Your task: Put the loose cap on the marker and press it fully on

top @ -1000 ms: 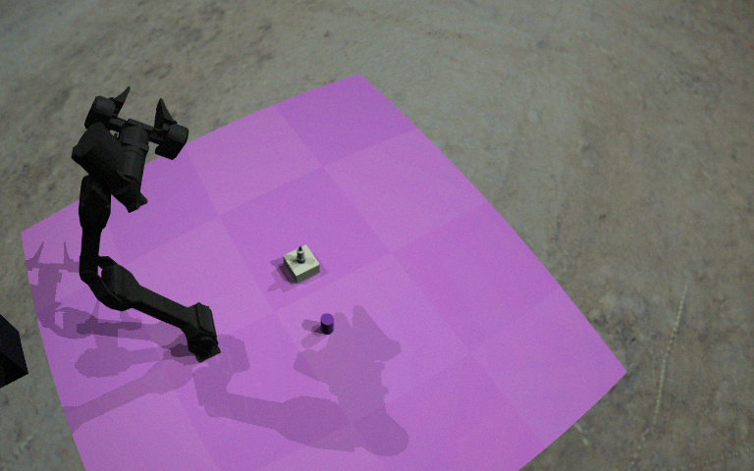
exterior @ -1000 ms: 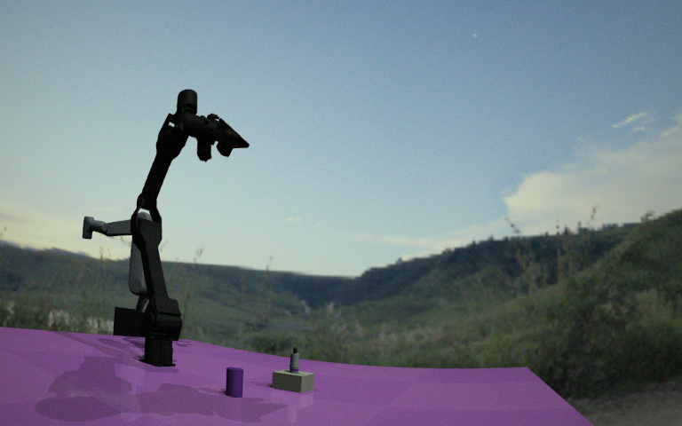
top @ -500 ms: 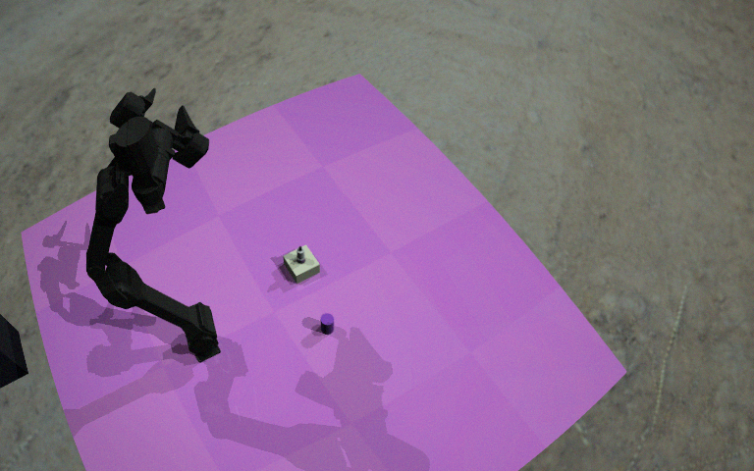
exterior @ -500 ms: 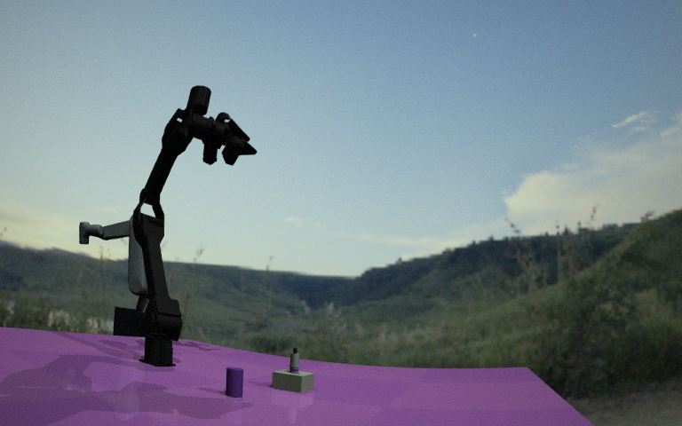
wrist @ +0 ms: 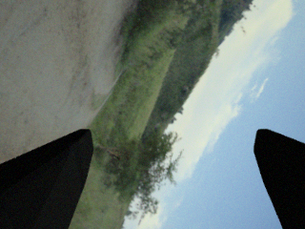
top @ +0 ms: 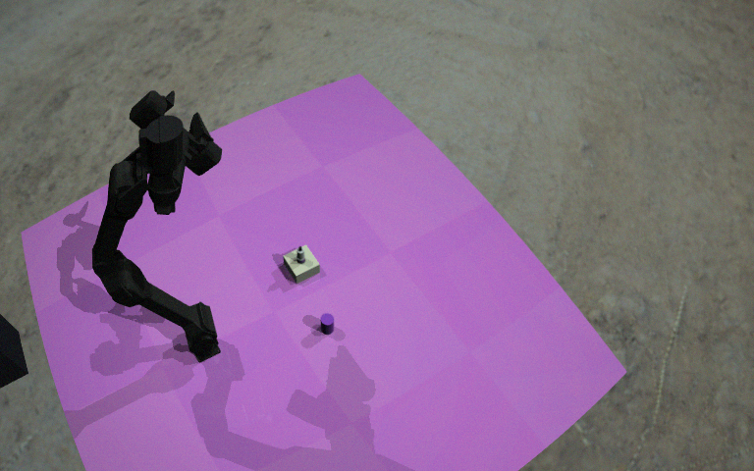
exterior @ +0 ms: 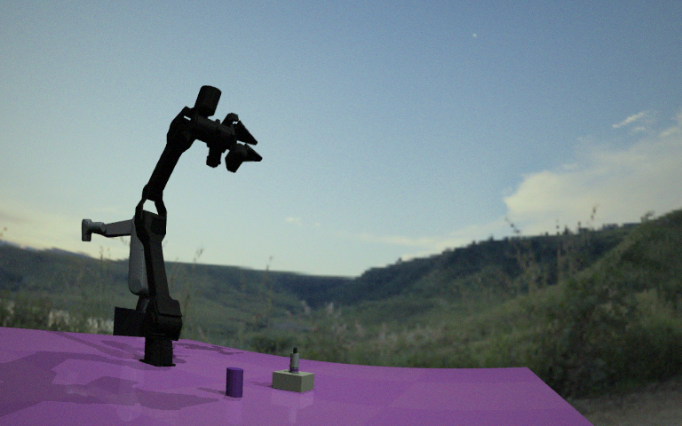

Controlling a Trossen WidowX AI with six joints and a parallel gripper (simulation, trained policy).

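My gripper tip is now 15 cm short of the purple cap, 25 cm to the left of it and 53 cm above it. From my gripper tip the other things lie so: holder block 18 cm ahead, 8 cm to the right, 54 cm below.
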